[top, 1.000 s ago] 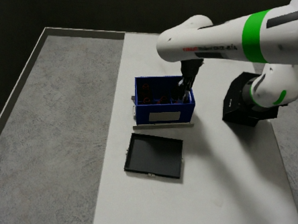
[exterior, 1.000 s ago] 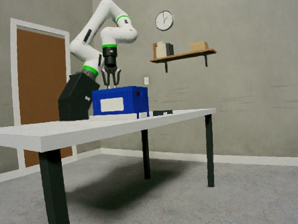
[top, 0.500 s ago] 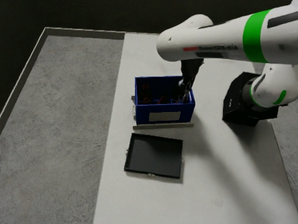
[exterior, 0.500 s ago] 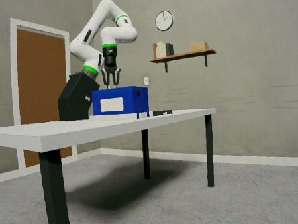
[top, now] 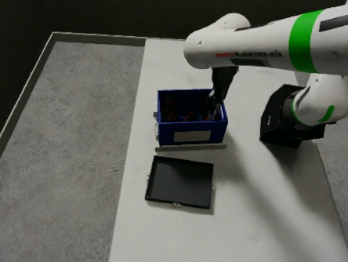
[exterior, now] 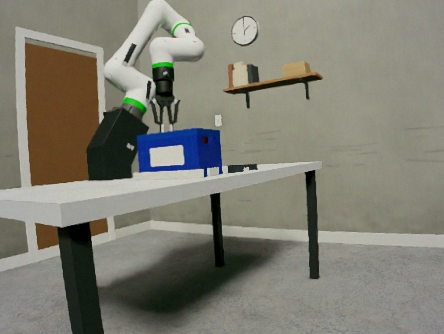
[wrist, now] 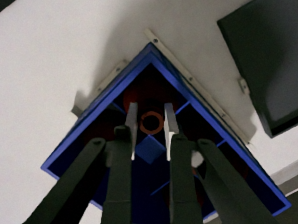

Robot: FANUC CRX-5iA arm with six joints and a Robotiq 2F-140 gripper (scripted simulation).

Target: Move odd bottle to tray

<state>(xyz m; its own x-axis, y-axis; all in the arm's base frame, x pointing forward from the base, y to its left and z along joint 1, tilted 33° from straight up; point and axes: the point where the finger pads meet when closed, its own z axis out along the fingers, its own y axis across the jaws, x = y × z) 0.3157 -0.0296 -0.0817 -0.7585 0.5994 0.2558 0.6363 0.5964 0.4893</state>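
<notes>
My gripper is now 100 mm above the crate, 90 mm short of it and 40 mm to the left of it. From my hand the other things lie so: dark tray: 230 mm to the left, 170 mm below, 130 mm ahead.
</notes>
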